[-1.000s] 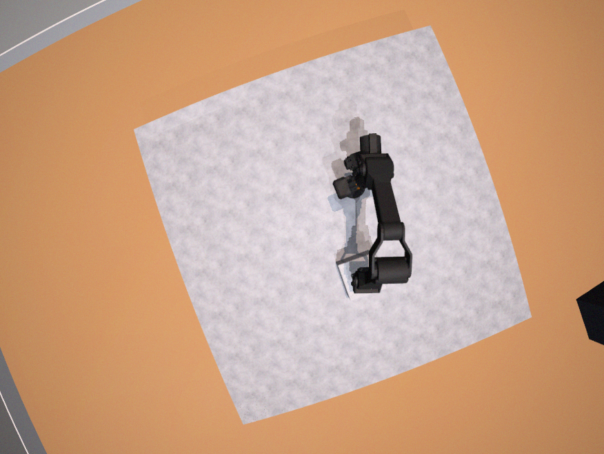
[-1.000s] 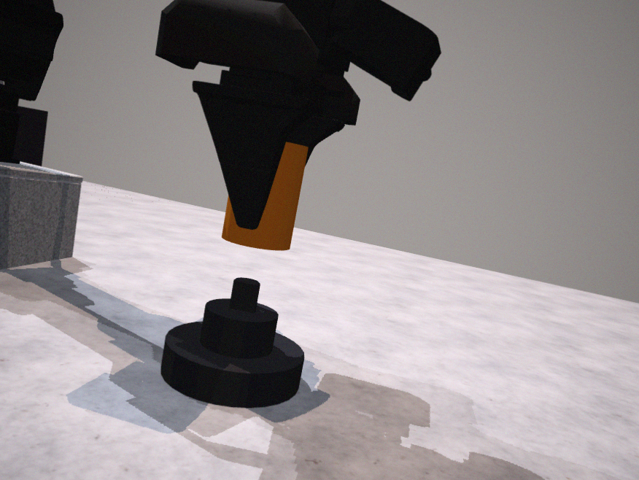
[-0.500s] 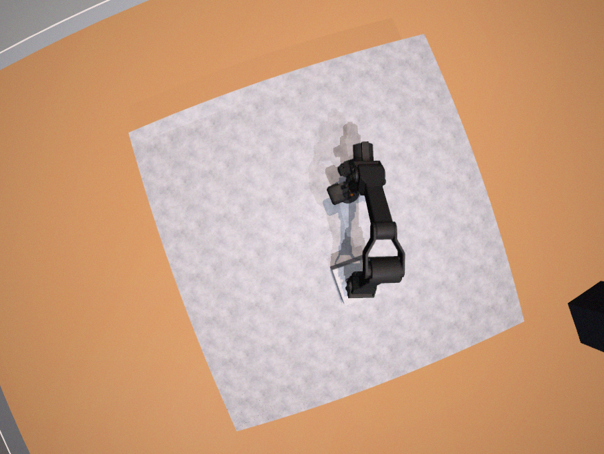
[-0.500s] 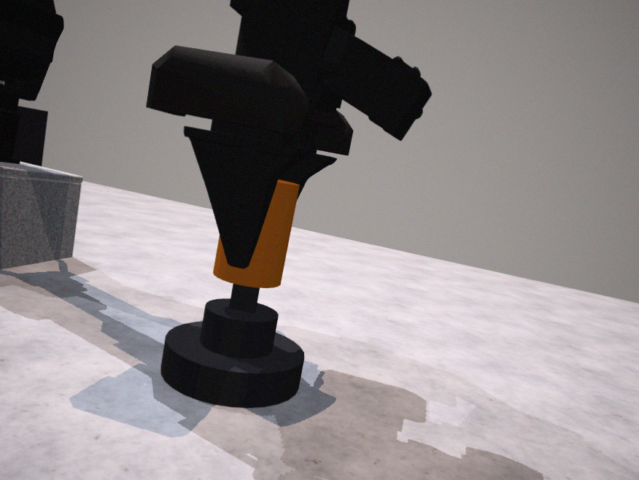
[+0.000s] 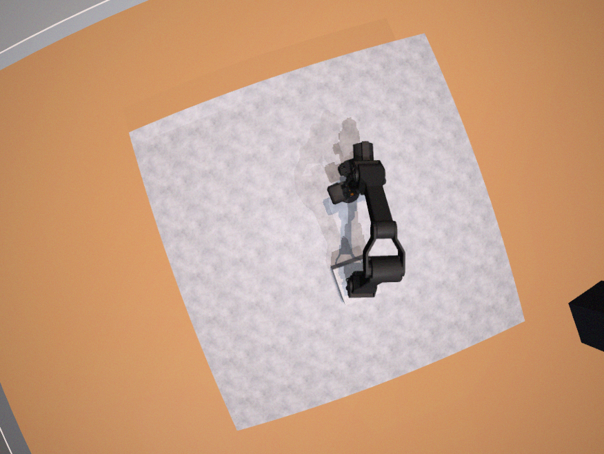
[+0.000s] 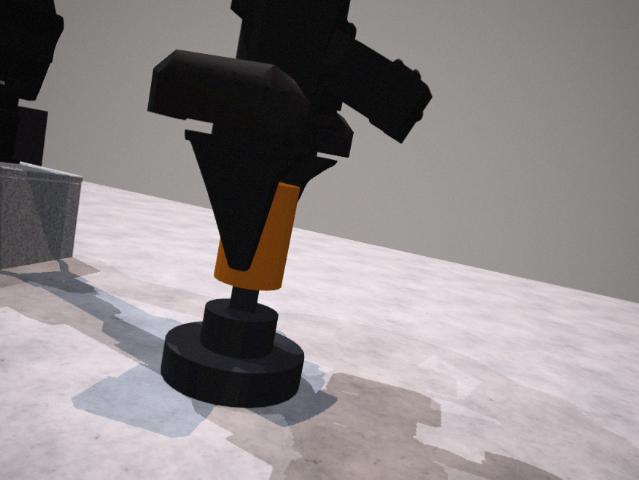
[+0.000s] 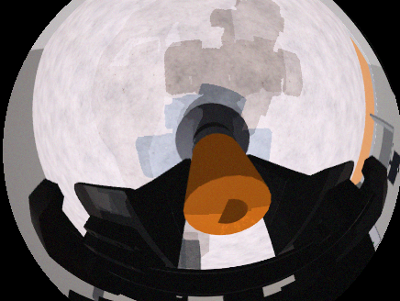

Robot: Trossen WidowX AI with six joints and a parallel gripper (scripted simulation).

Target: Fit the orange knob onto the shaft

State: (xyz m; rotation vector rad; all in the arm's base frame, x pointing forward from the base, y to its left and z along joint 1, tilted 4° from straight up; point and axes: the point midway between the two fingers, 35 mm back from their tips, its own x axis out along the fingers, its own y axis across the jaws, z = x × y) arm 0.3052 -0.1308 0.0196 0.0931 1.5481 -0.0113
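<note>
The orange knob lies 2 cm above my gripper tip. Round my gripper tip: round pedestal 4 cm below.
</note>
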